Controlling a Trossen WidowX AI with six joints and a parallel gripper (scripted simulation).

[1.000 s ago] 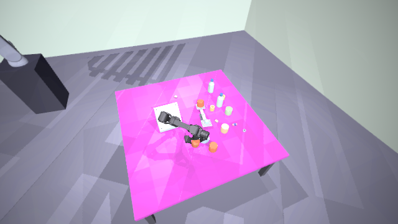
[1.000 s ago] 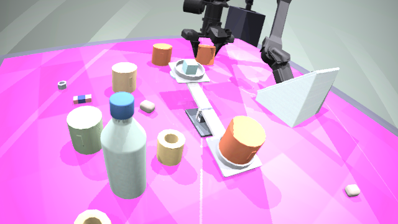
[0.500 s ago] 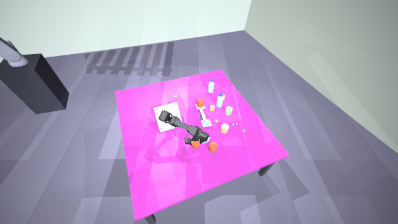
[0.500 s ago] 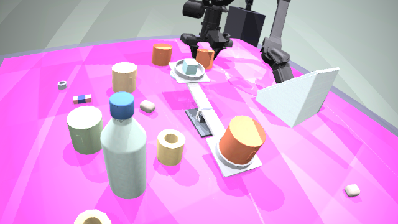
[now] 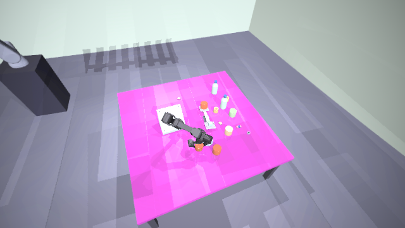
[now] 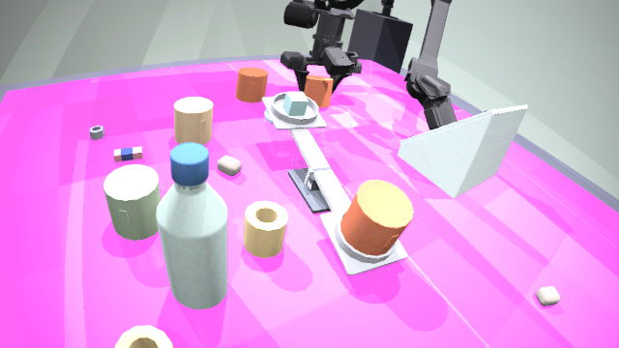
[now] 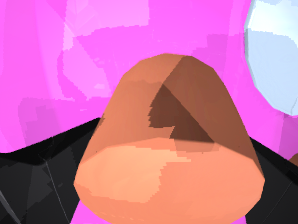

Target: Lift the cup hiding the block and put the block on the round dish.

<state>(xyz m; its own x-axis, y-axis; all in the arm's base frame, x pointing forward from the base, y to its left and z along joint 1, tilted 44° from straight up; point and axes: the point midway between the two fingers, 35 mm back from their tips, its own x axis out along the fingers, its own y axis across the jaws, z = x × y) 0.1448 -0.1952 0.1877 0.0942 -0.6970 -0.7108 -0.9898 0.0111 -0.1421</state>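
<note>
Now: the orange cup 2 cm to the right of my gripper tip and 1 cm above it. From my gripper tip the other things lie so: round dish (10 cm ahead, 5 cm to the left, 2 cm below); light blue block (16 cm to the left, 15 cm ahead, 6 cm above); tan cup (30 cm ahead, 10 cm to the left, 1 cm above).
</note>
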